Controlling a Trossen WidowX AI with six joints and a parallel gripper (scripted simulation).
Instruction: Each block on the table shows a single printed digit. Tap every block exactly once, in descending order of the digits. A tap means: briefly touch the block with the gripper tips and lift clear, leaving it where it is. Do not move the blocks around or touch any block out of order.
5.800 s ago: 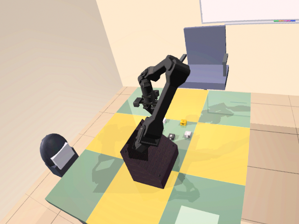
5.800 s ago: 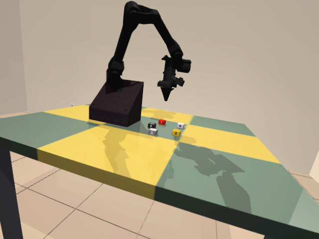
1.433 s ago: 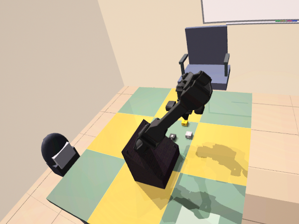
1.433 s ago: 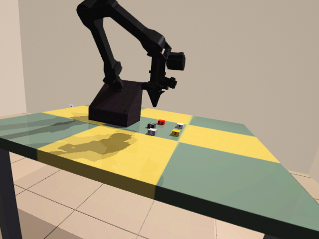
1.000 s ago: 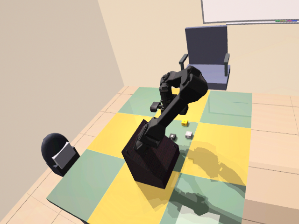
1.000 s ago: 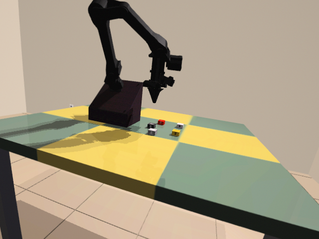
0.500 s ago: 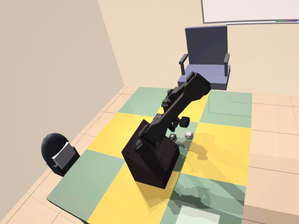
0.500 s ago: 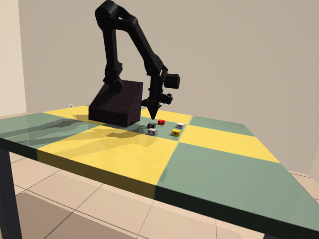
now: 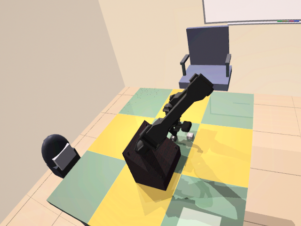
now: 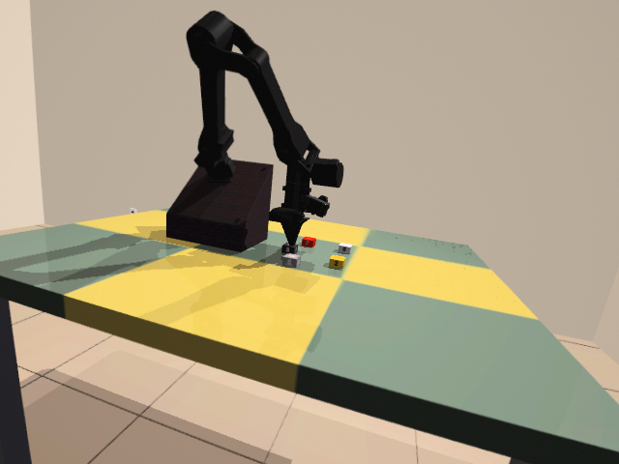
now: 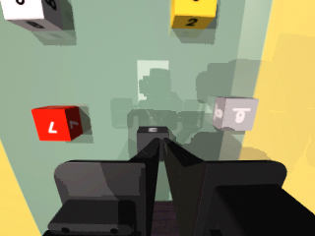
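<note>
My gripper tip is 1 cm to the right of the black block, 1 cm past it and 1 cm above it. The rest, counted from my gripper tip: grey block (8 cm to the right, 1 cm below, 1 cm ahead); then yellow block (12 cm ahead, 4 cm to the right, 1 cm below); then red block (10 cm to the left, 3 cm ahead, 1 cm below).
</note>
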